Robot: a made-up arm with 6 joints. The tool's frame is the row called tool. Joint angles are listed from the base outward. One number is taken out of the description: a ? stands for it. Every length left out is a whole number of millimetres.
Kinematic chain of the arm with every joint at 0, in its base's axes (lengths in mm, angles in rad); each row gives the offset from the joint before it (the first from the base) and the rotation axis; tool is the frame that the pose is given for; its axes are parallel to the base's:
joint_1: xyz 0 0 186 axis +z
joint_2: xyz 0 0 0 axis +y
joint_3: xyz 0 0 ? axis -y
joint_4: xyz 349 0 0 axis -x
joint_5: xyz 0 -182 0 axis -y
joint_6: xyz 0 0 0 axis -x
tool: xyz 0 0 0
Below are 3 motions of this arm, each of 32 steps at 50 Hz.
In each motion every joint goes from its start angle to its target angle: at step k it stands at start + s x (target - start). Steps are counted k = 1, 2, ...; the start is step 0. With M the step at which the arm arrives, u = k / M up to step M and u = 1 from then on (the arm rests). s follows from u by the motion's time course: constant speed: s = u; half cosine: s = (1 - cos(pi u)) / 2; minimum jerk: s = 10 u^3 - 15 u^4 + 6 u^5.
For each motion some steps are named. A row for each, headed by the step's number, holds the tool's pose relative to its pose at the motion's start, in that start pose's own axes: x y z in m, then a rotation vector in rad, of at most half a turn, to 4 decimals.
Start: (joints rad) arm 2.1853 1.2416 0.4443 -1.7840 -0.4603 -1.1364
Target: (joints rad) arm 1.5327 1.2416 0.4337 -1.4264 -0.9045 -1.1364
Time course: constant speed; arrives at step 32
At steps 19, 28, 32:
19: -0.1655 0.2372 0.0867 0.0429 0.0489 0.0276
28: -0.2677 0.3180 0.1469 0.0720 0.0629 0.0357
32: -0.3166 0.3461 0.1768 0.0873 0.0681 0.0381

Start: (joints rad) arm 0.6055 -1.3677 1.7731 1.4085 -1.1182 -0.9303
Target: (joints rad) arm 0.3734 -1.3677 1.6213 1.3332 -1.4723 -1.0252
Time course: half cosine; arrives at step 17
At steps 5, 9, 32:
5: -0.0323 0.0282 -0.0009 -0.0097 0.0405 -0.0076
9: -0.0918 0.0744 -0.0055 -0.0337 0.1053 -0.0281
32: -0.1747 0.1283 -0.0175 -0.0766 0.1762 -0.0690

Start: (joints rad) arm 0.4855 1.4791 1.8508 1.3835 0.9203 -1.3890
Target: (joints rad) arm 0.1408 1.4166 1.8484 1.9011 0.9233 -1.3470
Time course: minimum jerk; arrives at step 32
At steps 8, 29, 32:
8: -0.0161 -0.0125 0.0097 -0.0538 0.0511 -0.0225
29: -0.1601 -0.1015 0.0791 -0.4592 0.5451 -0.2161
32: -0.1613 -0.1021 0.0796 -0.4620 0.5494 -0.2176

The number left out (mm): 605
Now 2 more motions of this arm.
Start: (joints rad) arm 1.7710 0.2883 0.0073 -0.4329 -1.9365 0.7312
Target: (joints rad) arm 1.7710 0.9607 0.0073 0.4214 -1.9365 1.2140
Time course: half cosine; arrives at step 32
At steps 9, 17, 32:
9: -0.0095 -0.0575 0.0376 0.0077 0.1736 -0.0123
17: -0.0042 -0.1777 0.1216 -0.0241 0.5452 0.0134
32: 0.0600 -0.3314 0.2317 -0.1421 1.0193 0.1409

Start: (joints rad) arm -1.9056 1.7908 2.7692 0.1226 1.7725 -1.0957
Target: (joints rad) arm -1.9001 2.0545 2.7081 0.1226 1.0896 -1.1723
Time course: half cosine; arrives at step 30
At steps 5, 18, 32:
5: -0.0092 0.0111 0.0038 0.0079 0.0299 -0.0603
18: -0.0803 0.1151 0.0417 0.0771 0.2842 -0.5932
32: -0.1135 0.1809 0.0674 0.1153 0.4272 -0.9099

